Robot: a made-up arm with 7 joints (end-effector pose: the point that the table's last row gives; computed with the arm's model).
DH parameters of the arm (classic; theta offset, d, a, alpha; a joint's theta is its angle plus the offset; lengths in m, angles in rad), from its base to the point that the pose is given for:
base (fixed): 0 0.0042 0.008 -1.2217
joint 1: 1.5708 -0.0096 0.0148 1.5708
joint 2: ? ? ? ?
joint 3: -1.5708 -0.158 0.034 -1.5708
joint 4: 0 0.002 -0.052 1.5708
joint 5: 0 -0.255 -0.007 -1.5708
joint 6: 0 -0.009 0.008 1.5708
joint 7: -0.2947 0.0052 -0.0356 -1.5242
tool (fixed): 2.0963 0.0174 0 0
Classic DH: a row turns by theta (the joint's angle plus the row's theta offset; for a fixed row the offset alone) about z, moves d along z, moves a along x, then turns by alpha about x.
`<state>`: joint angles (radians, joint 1 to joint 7).
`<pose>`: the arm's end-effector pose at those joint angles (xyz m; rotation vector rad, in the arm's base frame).
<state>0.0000 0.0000 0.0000 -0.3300 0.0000 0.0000 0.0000</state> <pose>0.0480 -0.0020 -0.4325 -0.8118 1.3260 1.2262</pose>
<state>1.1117 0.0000 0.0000 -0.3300 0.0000 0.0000 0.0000</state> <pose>-0.3415 -0.0678 -0.2518 -0.4017 2.0331 2.1013</pose>
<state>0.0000 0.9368 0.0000 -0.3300 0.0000 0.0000 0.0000</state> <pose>0.0480 0.3352 -0.2599 -0.1325 0.6053 1.6275</pose>
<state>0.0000 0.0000 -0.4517 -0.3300 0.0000 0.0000 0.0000</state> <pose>0.0528 -0.0210 -0.4325 -0.4740 1.4137 0.8670</pose>
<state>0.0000 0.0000 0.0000 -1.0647 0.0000 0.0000 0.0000</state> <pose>0.2220 -0.0020 -0.3617 -1.1211 0.7214 0.7981</pose>
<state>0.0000 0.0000 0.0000 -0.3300 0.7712 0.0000 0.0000</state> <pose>0.0436 -0.0266 -0.4340 -1.5632 1.2317 1.6248</pose>
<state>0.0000 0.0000 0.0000 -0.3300 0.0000 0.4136 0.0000</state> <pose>0.0494 -0.0020 -0.4236 -0.5739 1.6543 1.4452</pose>
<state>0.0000 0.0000 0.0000 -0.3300 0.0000 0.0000 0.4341</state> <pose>0.0398 -0.0167 -0.4353 -1.2286 1.2940 1.4586</pose>
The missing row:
joint 2: 1.2217 0.001 -0.018 -1.5708
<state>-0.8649 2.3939 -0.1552 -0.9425 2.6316 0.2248 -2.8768</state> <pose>0.0304 0.2137 0.3516 0.8828 -0.9805 1.1723</pose>
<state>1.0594 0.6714 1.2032 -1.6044 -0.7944 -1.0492 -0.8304</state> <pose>-0.0520 0.3129 -0.0084 1.4977 -0.0833 0.2634</pose>
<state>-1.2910 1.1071 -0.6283 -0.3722 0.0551 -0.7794 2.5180</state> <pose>0.3760 0.2049 0.0049 -2.2587 0.7413 -0.4689</pose>
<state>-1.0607 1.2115 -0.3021 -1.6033 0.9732 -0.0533 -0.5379</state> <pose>0.3497 0.0560 0.1585 -0.5311 -0.5491 -0.1681</pose>
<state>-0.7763 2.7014 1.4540 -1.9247 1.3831 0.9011 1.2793</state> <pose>-0.1131 -0.1652 0.1554 -0.7878 -0.2252 -0.6459</pose>
